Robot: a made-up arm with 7 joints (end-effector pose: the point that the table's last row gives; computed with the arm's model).
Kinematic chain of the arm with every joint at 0, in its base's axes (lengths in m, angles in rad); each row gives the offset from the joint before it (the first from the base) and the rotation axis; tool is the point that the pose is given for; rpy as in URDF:
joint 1: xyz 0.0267 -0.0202 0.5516 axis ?
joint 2: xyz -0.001 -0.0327 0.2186 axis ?
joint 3: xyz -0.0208 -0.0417 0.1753 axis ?
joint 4: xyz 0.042 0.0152 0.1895 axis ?
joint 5: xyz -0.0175 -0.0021 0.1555 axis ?
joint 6: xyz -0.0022 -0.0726 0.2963 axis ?
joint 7: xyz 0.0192 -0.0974 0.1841 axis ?
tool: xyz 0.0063 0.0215 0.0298 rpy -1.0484 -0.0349 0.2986
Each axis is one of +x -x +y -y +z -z.
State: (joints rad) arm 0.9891 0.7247 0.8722 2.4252 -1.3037 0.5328 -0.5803
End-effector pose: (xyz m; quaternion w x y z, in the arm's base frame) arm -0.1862 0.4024 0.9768 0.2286 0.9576 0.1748 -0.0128
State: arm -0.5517 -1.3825 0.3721 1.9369 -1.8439 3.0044 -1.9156
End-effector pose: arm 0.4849 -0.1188 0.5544 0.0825 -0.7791 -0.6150 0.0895
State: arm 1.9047 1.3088 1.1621 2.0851 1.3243 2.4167 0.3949
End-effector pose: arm -0.0366 -0.1057 1.0498 0.2181 0.5255 -0.3165 0.7591
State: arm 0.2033 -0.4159 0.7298 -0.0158 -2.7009 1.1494 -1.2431
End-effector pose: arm 0.2841 0.1723 1.6379 0.1875 0.7853 -0.4644 0.3639
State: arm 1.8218 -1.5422 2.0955 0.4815 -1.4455 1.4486 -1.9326
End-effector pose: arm -0.1406 0.8483 0.9954 0.0726 -0.3524 -0.8620 0.3571
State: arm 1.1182 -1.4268 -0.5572 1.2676 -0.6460 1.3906 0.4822
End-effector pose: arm 0.6650 0.6003 0.5221 0.3594 -0.7675 0.1737 0.5017
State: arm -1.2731 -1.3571 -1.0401 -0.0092 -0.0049 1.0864 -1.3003
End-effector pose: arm 0.2492 -0.8470 1.1486 0.0402 -0.6011 0.7783 0.1768
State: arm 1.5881 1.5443 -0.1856 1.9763 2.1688 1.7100 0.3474
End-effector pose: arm 0.2462 0.0231 1.0849 0.1901 0.8501 0.0870 0.4833
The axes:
joint 1: +z
joint 2: -y
joint 3: +z
joint 4: +y
joint 5: +z
joint 6: -y
joint 7: +x

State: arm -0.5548 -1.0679 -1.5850 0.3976 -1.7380 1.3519 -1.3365
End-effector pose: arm 0.6502 -0.6457 1.0454 0.7702 0.0990 -0.5657 -0.2775
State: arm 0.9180 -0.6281 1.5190 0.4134 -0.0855 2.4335 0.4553
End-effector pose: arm 0.4165 0.3287 1.2850 0.5785 0.6529 -0.3921 0.2922
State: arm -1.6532 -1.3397 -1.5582 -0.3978 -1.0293 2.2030 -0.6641
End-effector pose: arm 0.2045 -0.6436 0.8431 0.4157 0.6818 -0.3859 -0.4619
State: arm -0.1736 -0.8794 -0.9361 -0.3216 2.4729 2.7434 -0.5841
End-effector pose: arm 0.5692 -0.2328 1.1406 0.7419 0.0398 -0.4985 -0.4466
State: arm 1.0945 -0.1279 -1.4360 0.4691 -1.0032 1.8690 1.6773
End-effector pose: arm 0.1265 0.1076 1.6275 0.6841 -0.3968 -0.6120 0.0017
